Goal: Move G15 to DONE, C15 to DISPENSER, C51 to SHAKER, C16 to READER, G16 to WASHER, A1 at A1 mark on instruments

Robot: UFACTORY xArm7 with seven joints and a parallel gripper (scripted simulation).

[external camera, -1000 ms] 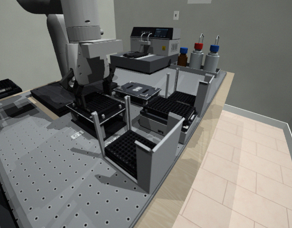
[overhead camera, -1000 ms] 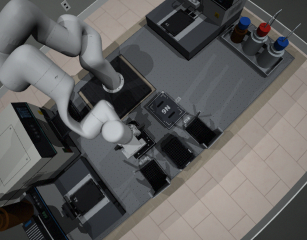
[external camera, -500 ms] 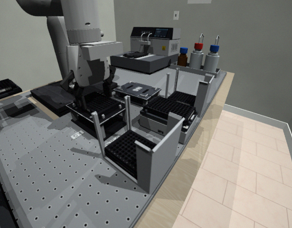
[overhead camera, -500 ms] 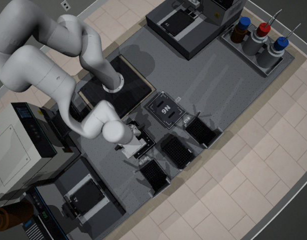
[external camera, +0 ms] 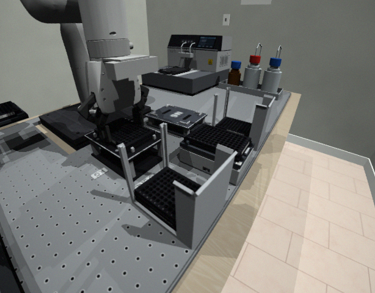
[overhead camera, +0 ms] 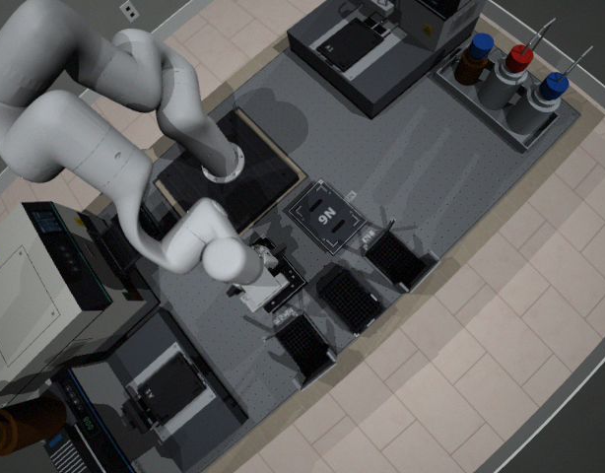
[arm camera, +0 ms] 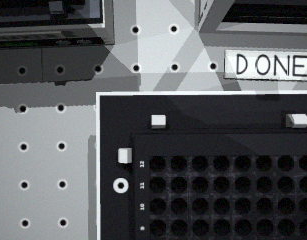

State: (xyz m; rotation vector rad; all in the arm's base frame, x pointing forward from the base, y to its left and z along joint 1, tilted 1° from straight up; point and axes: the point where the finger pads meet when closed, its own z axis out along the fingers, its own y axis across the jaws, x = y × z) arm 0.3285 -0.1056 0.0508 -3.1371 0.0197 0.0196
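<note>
My gripper is now 20 mm above the RG nest. From my hand the other things lie so: RG deck label (80 mm to the right, 80 mm below); N6 nest (210 mm to the left, 50 mm below, 10 mm behind).
</note>
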